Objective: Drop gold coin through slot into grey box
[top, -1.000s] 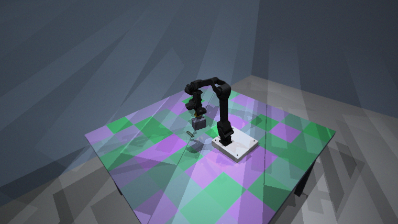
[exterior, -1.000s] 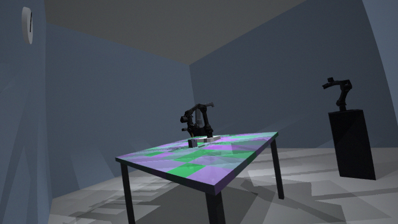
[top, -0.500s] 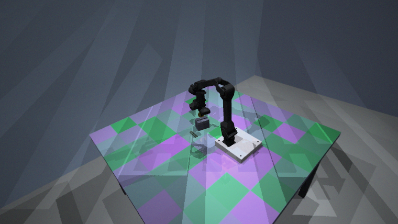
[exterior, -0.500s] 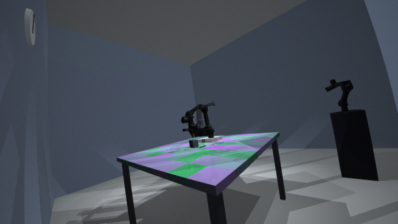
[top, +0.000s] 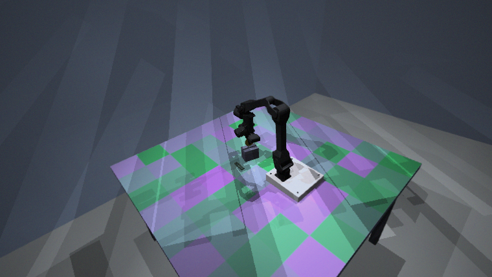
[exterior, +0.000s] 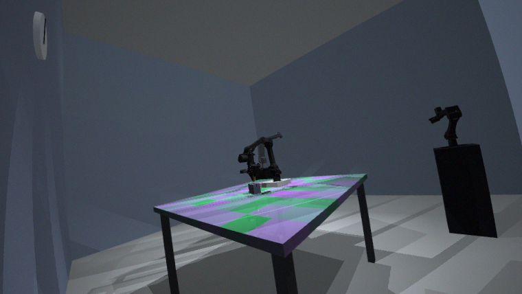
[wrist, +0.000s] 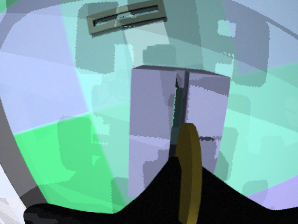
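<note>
Now: the gold coin 20 mm above my gripper tip.
</note>
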